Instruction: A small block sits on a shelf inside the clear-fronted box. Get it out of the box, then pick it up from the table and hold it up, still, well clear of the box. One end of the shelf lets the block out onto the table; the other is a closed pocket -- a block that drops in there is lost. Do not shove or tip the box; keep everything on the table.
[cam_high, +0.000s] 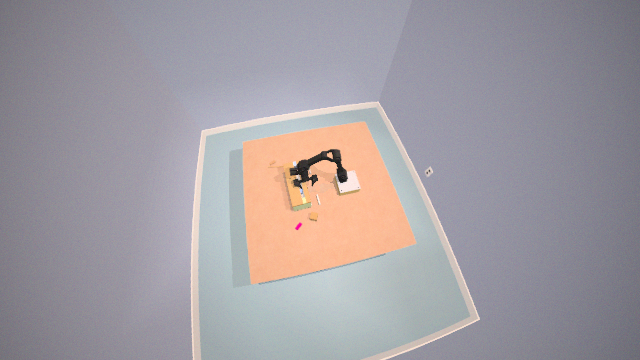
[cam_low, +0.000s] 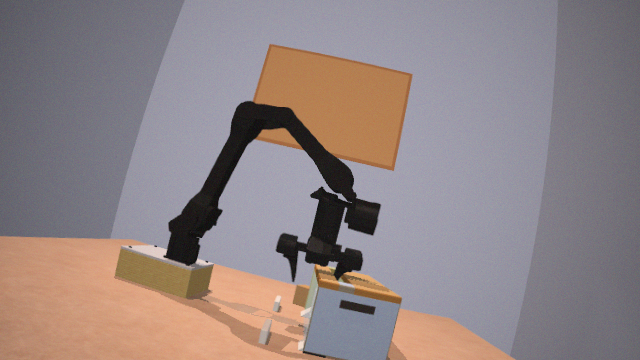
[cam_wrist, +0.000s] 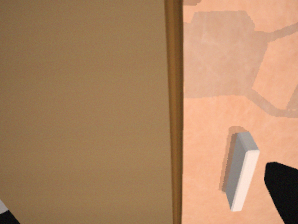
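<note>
The blue block lies 60 mm ahead of my gripper tip and 20 mm to the left of it. From my gripper tip the other things lie so: tan cube 10 mm ahead, 230 mm to the left, 60 mm below.
</note>
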